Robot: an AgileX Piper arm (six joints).
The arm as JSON. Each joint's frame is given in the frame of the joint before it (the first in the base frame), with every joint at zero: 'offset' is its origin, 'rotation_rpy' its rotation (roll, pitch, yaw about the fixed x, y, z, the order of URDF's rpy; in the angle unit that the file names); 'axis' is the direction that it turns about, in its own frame. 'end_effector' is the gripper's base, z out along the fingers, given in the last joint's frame.
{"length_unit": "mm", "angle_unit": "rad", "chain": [
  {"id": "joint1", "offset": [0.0, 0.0, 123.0], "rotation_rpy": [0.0, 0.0, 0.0], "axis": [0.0, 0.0, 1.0]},
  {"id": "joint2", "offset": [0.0, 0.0, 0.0], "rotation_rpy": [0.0, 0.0, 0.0], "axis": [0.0, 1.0, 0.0]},
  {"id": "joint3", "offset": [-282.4, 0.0, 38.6], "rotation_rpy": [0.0, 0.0, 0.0], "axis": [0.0, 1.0, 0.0]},
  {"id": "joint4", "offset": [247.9, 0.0, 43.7], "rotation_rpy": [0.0, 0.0, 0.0], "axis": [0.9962, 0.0, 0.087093]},
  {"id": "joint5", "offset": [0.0, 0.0, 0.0], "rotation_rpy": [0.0, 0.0, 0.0], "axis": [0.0, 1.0, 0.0]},
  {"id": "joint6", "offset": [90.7, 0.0, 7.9], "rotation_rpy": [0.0, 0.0, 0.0], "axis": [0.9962, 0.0, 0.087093]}
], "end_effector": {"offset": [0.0, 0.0, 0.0], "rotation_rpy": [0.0, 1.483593, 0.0]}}
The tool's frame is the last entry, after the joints.
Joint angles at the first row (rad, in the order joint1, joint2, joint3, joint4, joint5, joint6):
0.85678 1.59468 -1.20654 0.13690 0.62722 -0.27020
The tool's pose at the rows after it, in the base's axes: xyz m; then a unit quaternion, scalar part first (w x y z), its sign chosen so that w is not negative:
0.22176, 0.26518, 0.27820, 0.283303, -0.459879, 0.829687, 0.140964
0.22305, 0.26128, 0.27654, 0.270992, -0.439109, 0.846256, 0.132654
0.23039, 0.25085, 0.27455, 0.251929, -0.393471, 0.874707, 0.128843
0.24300, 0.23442, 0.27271, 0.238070, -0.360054, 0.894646, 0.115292
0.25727, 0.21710, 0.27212, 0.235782, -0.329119, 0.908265, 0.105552
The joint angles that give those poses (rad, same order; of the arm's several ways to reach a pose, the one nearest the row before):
0.85681 1.59468 -1.20656 0.11284 0.63194 -0.22453
0.85164 1.59469 -1.20654 0.07715 0.65990 -0.15172
0.81643 1.59468 -1.20656 0.06668 0.69863 -0.06747
0.75688 1.59469 -1.20656 0.05825 0.73660 -0.04083
0.69037 1.59469 -1.20655 0.05726 0.74942 -0.03645

